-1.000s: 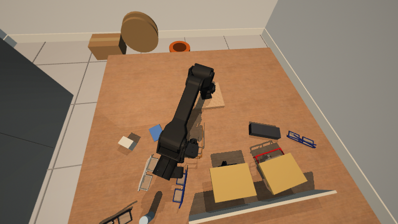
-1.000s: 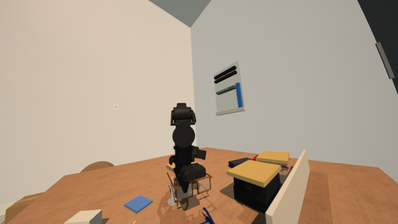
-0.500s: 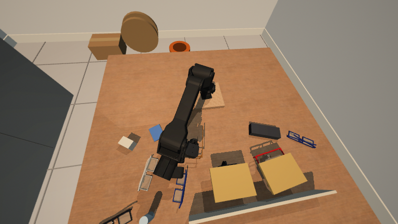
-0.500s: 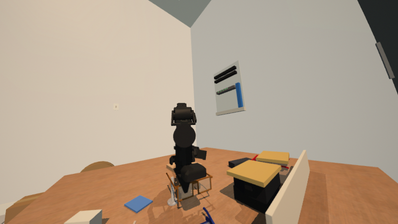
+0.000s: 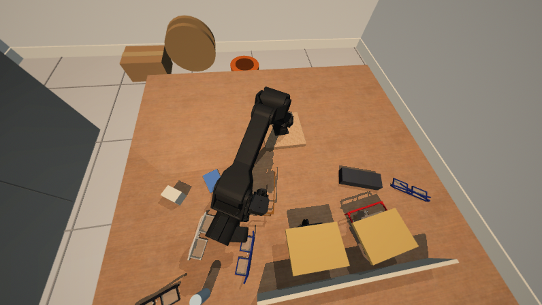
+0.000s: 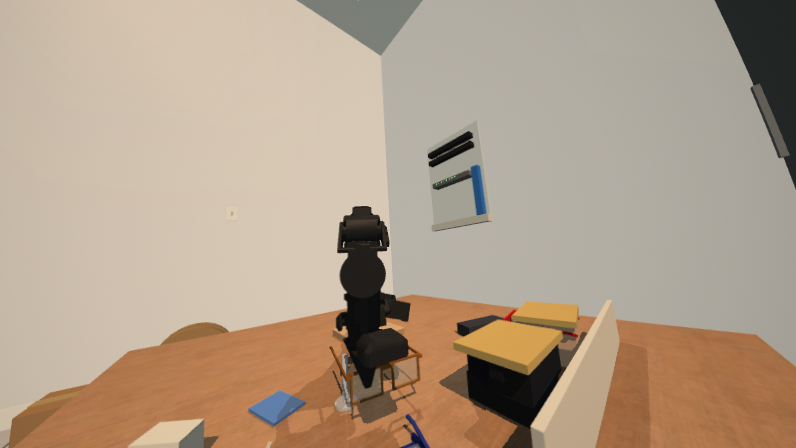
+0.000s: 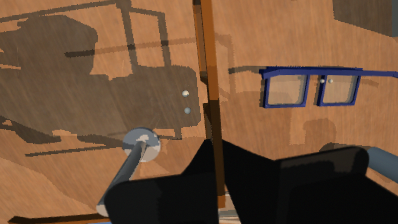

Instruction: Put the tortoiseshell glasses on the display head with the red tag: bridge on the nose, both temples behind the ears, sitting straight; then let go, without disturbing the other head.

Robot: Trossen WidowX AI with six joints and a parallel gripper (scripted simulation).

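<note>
My gripper tip is now 70 mm past the peg stand and 30 mm above it. The rest, counted from my gripper tip: blue pad (160 mm behind, 90 mm to the right, 50 mm below); display head (130 mm ahead, 200 mm to the left); block (120 mm behind, 230 mm to the right, 30 mm below).
</note>
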